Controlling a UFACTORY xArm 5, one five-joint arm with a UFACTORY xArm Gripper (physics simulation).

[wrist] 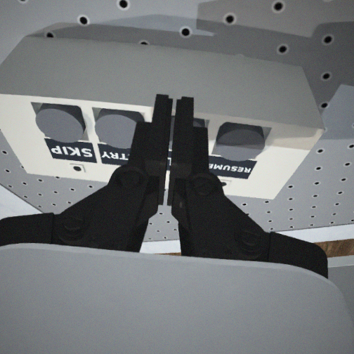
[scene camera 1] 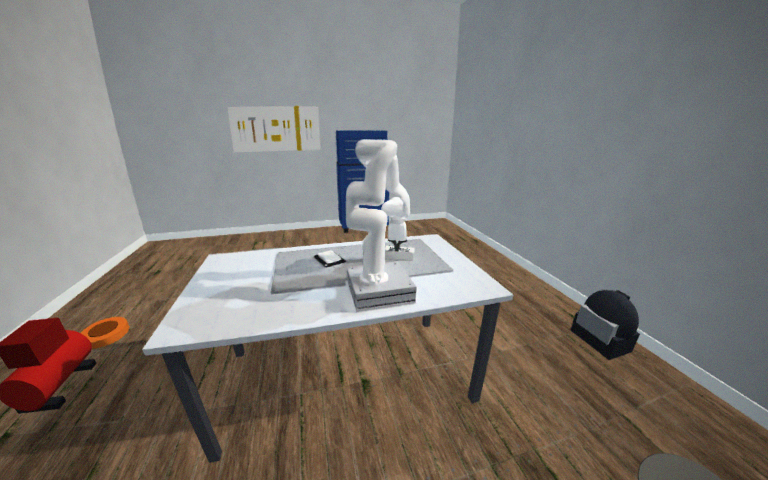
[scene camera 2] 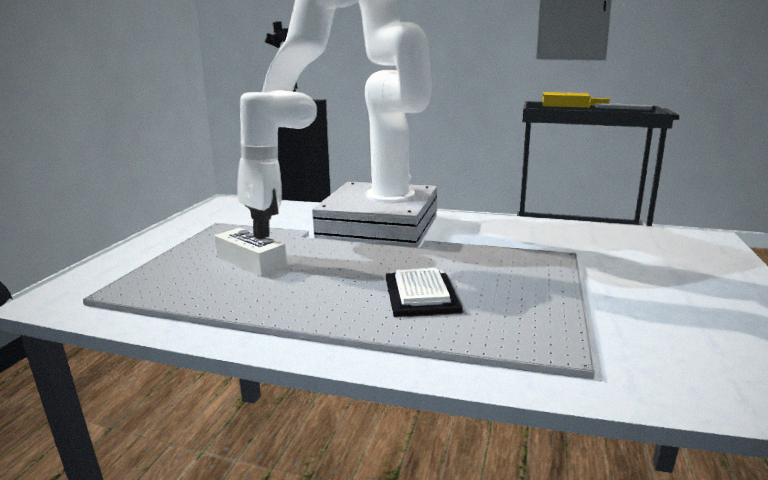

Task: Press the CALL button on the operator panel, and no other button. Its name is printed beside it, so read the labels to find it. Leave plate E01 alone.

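Seen in the pictures: gripper, fingertip midpoint: (scene camera 1: 397,250) (scene camera 2: 261,237); arm's base, link origin: (scene camera 1: 373,278) (scene camera 2: 390,195).
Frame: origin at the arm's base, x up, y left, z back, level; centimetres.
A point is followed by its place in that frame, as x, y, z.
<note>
The operator panel (scene camera 1: 403,256) {-5.0, -19.7, -32.1} (scene camera 2: 237,254) {-4.4, -18.8, -39.4} (wrist: 290,150) is a cream box with a row of round grey buttons. In the wrist view its labels appear upside down: the SKIP button (wrist: 61,122) is at the left, a button ending in "TRY" (wrist: 119,129) beside it, and the RESUME button (wrist: 240,141) at the right. My gripper (scene camera 1: 397,247) {-2.0, -16.3, -33.9} (scene camera 2: 261,236) {-2.0, -16.3, -33.9} (wrist: 172,120) is shut and empty, fingers down over the button between "TRY" and RESUME. They hide most of that button and its label, so CALL cannot be read; contact cannot be told.
A white plate (scene camera 1: 329,255) {-4.7, 21.9, -37.4} (scene camera 2: 421,285) {-4.9, 22.3, -38.1} sits on a black holder (scene camera 2: 427,310) {-6.3, 25.7, -44.3} on the perforated board (scene camera 2: 317,316) {-7.3, 8.2, -51.9}; no E01 marking is readable. The arm's grey base block (scene camera 1: 382,297) {-3.0, -2.6, 11.5} (scene camera 2: 368,226) {-3.7, 0.4, -14.5} stands at the board's edge on the white table (scene camera 1: 237,316) {-8.6, 57.4, 11.5} (scene camera 2: 668,362) {-8.6, 64.7, -42.7}.
</note>
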